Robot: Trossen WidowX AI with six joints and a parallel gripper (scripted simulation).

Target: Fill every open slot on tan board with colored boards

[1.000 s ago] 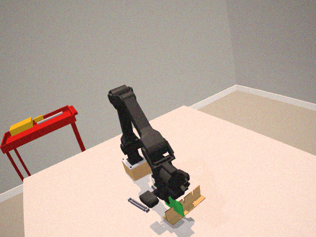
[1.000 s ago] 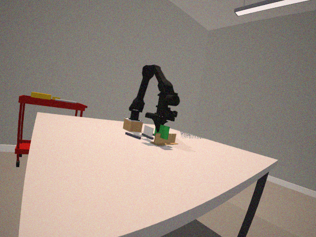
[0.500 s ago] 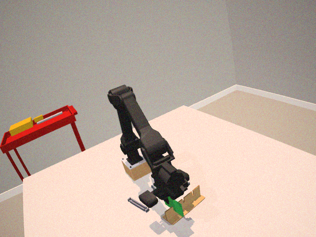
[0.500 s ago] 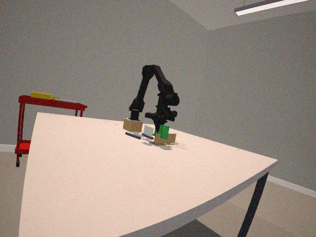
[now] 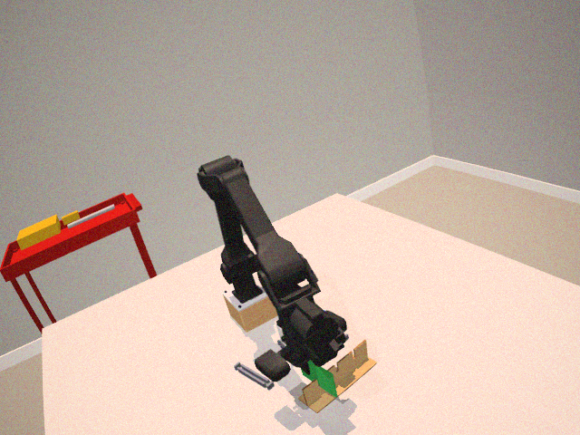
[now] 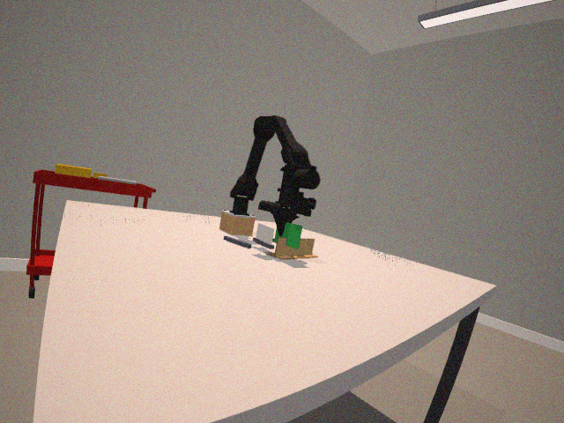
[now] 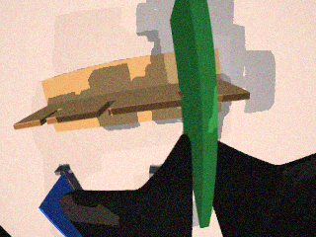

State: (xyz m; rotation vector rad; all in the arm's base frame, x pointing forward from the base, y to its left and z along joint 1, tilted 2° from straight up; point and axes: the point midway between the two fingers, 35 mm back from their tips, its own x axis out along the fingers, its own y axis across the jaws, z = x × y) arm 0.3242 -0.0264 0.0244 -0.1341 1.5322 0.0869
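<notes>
My gripper tip is now 2 cm short of the tan board, 5 cm to the right of it and 4 cm above it. The rest, counted from my gripper tip: green board 2 cm ahead, 1 cm above; blue board 13 cm behind, 13 cm to the left, 3 cm below; white board 12 cm behind, 2 cm to the left, 3 cm below.
</notes>
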